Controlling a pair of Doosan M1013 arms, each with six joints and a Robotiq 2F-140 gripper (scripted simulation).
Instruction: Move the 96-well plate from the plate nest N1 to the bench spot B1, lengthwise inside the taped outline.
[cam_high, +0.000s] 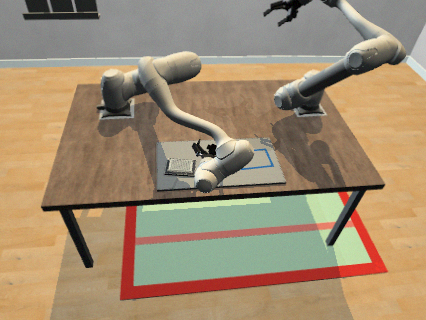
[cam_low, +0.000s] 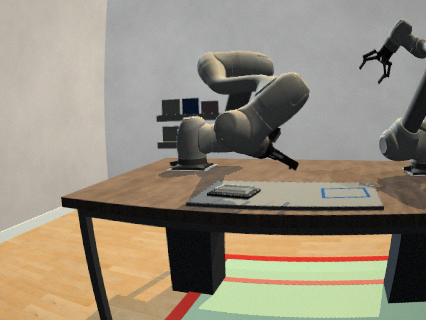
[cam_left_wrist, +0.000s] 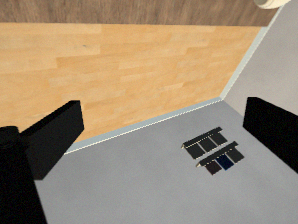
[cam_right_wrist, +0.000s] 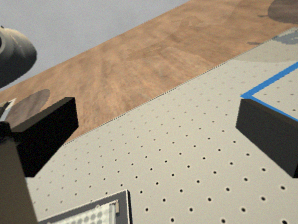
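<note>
My right hand is 17 cm to the left of the white 96-well plate, 12 cm above it and 2 cm short of it. From my right hand the other things lie so: dark plate nest 17 cm to the right, 13 cm below, 2 cm ahead.
</note>
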